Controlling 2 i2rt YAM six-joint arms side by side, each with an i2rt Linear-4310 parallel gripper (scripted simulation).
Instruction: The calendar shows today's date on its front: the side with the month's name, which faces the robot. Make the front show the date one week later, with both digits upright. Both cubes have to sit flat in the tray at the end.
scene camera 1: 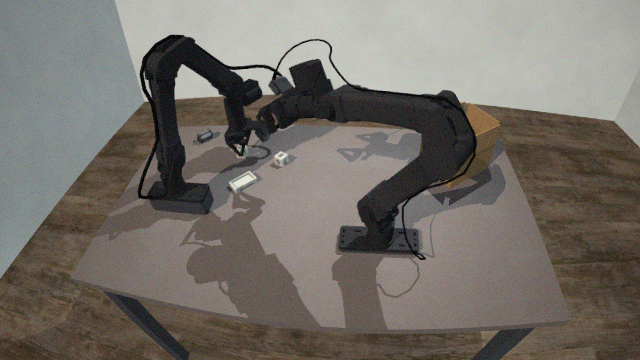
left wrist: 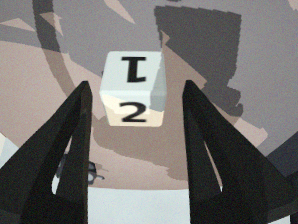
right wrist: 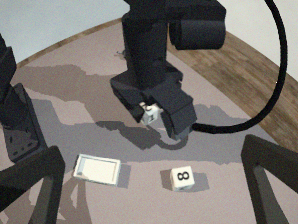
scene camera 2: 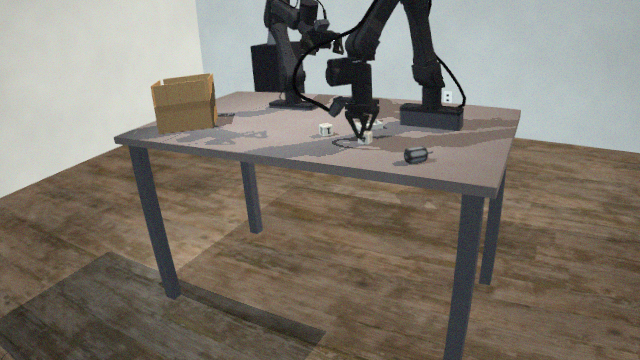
Note:
In view: my left gripper [scene camera 2: 363,136], my right gripper [scene camera 1: 271,109], a white calendar tray [right wrist: 98,170], a white cube [left wrist: 133,89] and a cardboard box [scene camera 2: 186,106].
My left gripper also shows in scene camera 1 [scene camera 1: 243,151], in the left wrist view [left wrist: 137,87] and in the right wrist view [right wrist: 148,113]. My right gripper also shows in the right wrist view [right wrist: 150,153]. The left wrist view misses the white calendar tray: it is out of frame. The left wrist view does not show the cardboard box: it is out of frame.

